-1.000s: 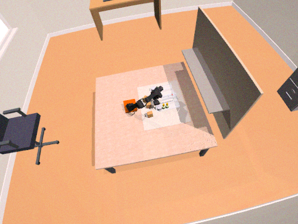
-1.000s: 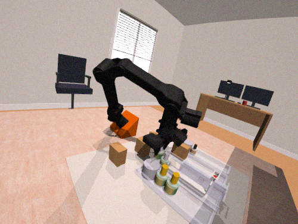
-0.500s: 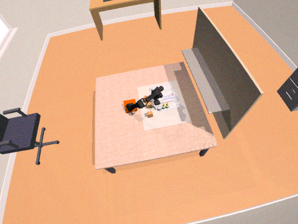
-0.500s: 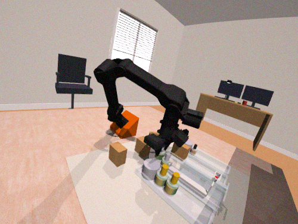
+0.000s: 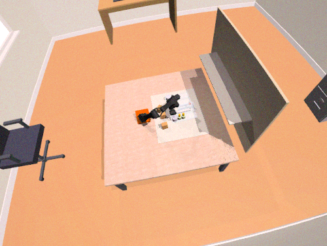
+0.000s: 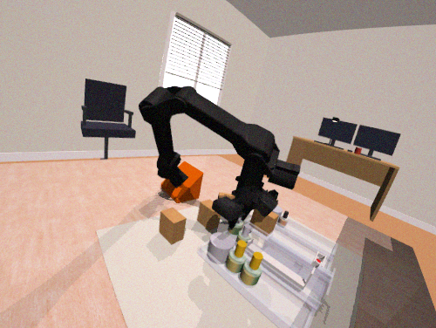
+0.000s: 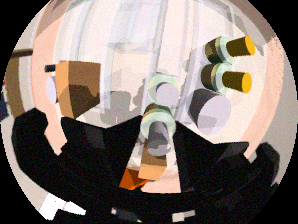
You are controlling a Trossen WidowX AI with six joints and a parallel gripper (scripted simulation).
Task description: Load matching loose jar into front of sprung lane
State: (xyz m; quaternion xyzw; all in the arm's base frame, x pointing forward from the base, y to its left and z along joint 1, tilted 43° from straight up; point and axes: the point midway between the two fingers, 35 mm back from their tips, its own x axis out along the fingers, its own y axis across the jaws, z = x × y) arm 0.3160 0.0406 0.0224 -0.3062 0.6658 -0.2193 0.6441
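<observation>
Now: gripper tip 150 mm short of the clear lane rack, 40 mm to the right of it and 30 mm above it. Round my gripper tip: red mark 220 mm ahead, 60 mm to the left, 20 mm above; then small bottle 40 mm ahead, 220 mm to the left, 20 mm below.
</observation>
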